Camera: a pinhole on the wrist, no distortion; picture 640 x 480 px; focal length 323.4 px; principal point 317.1 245.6 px. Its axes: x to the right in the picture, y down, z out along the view. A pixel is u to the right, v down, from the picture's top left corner.
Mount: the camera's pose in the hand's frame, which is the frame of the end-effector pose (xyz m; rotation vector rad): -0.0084 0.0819 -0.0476 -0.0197 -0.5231 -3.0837
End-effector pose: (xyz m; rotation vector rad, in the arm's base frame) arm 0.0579 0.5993 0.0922 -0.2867 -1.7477 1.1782
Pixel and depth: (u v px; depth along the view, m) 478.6 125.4 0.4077
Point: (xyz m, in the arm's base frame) -0.1801 0.4760 -0.3369
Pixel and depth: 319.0 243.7 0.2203
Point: -0.1151 0.5800 -0.0478
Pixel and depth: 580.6 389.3 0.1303
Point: 0.0153 0.5064 -0.0349
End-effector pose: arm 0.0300 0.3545 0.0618 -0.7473 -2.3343 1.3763
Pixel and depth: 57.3 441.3 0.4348
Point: -0.4899 0.2393 -0.1288
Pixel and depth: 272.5 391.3 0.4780
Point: -0.2607 0.0740 -0.1967
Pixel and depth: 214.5 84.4 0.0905
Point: 0.0435 0.4119 -0.0844
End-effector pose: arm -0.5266 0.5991 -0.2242 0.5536 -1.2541 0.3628
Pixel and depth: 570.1 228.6 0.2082
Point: -0.7776 0.6502 -0.3250
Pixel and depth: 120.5 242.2 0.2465
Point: -0.7211 0.6247 -0.0160
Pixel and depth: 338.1 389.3 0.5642
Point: -1.0020 0.2975 -0.1341
